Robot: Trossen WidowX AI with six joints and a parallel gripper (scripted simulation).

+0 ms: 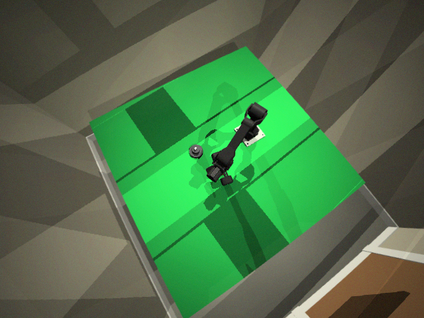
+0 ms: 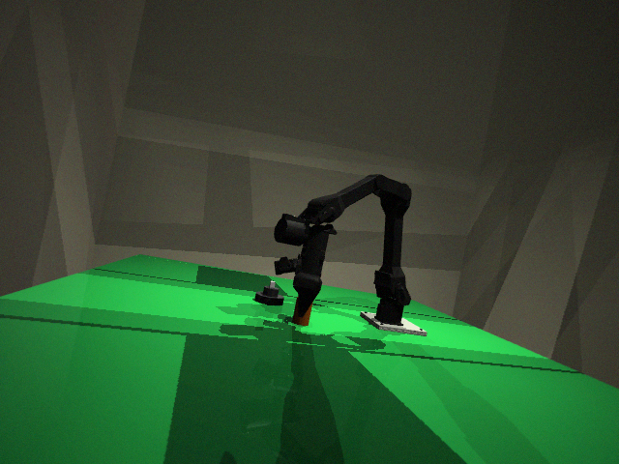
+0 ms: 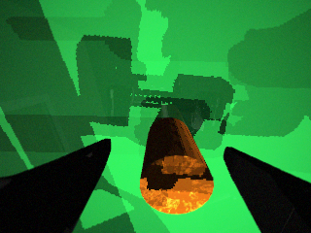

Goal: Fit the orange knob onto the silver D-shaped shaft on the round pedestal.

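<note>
Right now my gripper tip is 2 cm below the orange knob. Round my gripper tip: round pedestal (20 cm to the right, 4 cm ahead, 1 cm above).
</note>
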